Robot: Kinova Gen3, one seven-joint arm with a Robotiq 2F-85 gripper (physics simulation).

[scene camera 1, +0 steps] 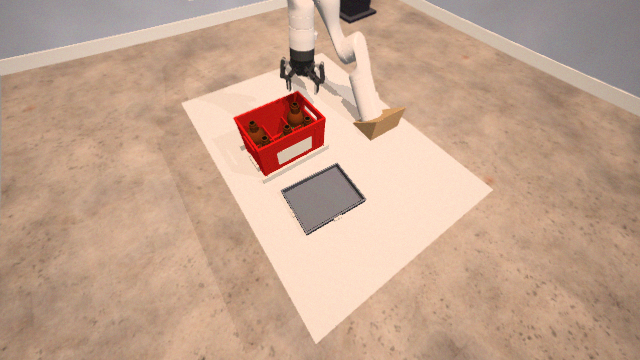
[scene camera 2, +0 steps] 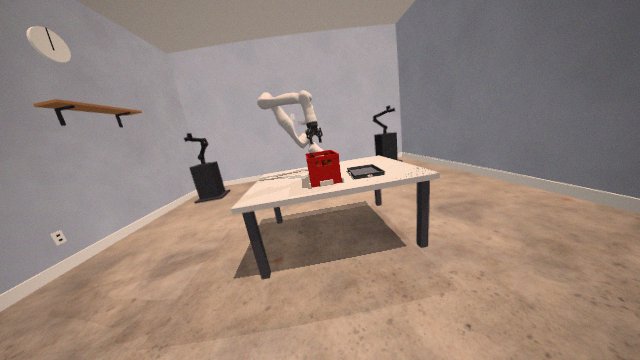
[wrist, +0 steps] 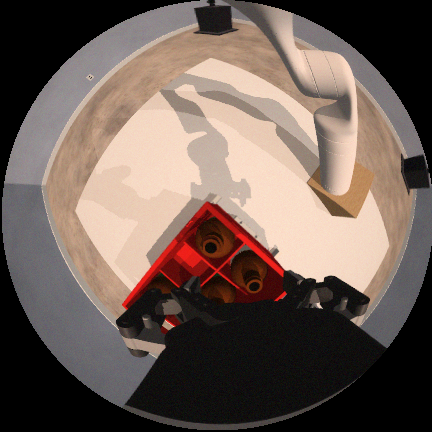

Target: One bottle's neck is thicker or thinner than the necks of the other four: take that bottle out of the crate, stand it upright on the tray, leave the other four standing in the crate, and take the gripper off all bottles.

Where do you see a dark grey tray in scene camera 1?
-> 320, 198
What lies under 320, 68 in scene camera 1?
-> My gripper.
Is my gripper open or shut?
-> Open.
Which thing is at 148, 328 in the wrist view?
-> My gripper.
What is my gripper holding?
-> Nothing.
